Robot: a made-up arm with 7 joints. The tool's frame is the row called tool.
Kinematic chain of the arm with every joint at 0, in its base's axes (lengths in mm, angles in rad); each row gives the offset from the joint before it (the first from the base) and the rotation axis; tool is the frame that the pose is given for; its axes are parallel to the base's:
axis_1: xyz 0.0 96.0 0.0 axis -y
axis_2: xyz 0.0 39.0 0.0 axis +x
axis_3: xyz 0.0 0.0 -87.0 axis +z
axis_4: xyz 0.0 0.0 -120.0 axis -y
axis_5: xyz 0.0 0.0 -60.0 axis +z
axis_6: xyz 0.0 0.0 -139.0 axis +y
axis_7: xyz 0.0 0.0 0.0 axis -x
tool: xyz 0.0 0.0 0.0
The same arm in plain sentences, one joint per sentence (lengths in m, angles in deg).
The arm has seven revolute joints in a row. What follows holds with every joint at zero, and every direction is one of the base frame's. Joint 1 sits 0.0960 m along +y from the base frame's origin and rotates about -y. Joint 2 sits 0.0390 m along +y from joint 1 and rotates about +x. Joint 3 sits 0.0870 m along -z from joint 2 and rotates about +z. Joint 4 sits 0.1200 m along -z from joint 3 and rotates about -y. Joint 5 sits 0.0600 m along -z from joint 4 and rotates about +z. Joint 6 sits 0.1390 m along -z from joint 5 and rotates about +y. Joint 7 sits at the same point as joint 6 and rotates about -x. The tool frame, which is the frame that the pose is given for, sits at the same point as joint 7; its axes are parallel to the base frame's.
